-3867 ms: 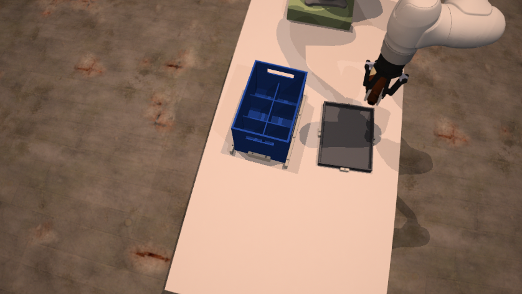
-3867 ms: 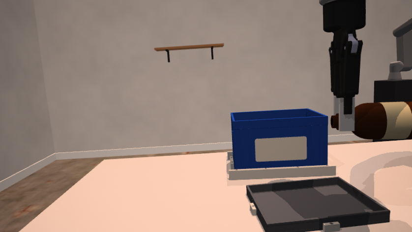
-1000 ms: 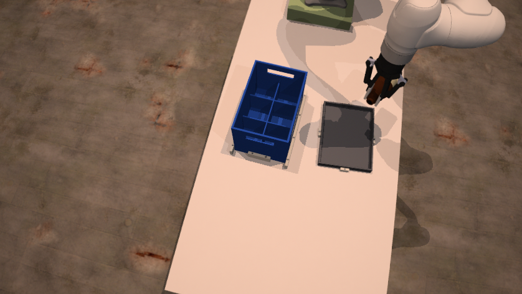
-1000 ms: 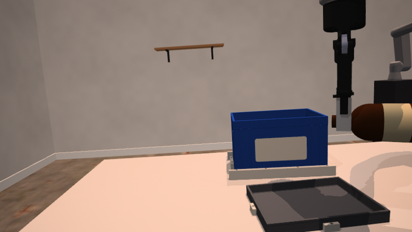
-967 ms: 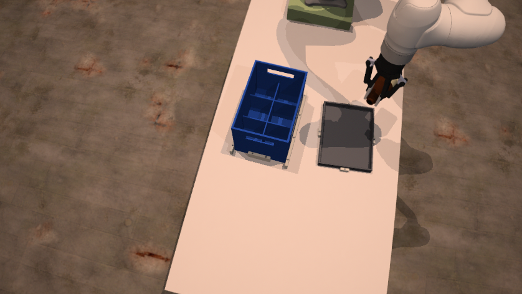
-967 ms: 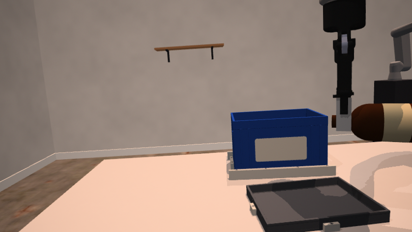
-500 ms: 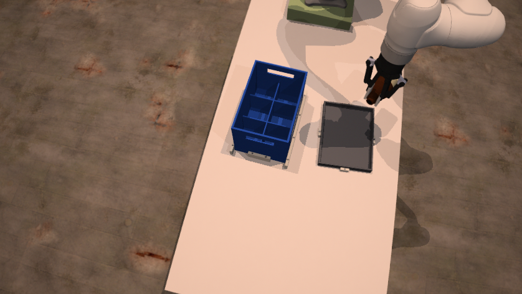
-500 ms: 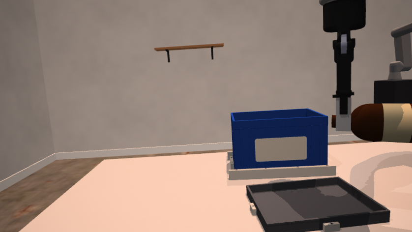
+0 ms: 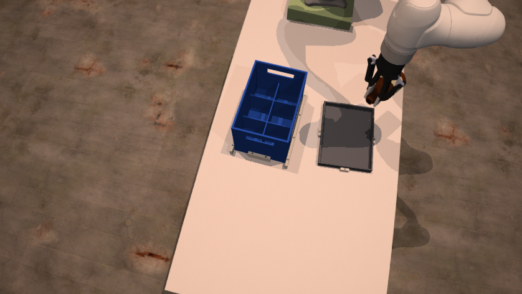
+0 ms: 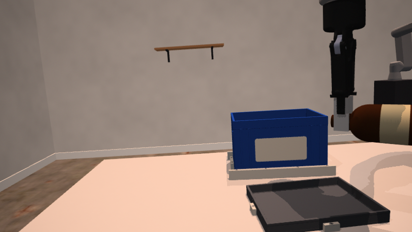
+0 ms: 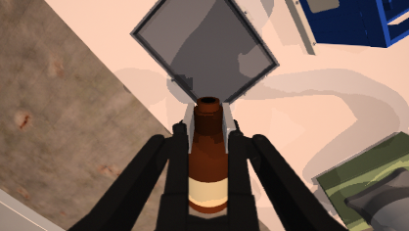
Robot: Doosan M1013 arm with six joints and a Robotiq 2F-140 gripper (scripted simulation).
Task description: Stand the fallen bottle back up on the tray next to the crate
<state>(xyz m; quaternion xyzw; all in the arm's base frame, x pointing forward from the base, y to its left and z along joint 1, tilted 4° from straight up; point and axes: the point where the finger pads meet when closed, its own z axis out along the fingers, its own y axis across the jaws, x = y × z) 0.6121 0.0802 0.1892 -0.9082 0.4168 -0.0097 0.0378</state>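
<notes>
Right now the brown bottle is 40 mm to the left of my hand, 40 mm behind it and 20 mm below it. From my hand the other things lie so: blue crate: 330 mm to the right, 140 mm below, 10 mm behind; then dark grey tray: 210 mm below, 50 mm to the right, 50 mm ahead.
</notes>
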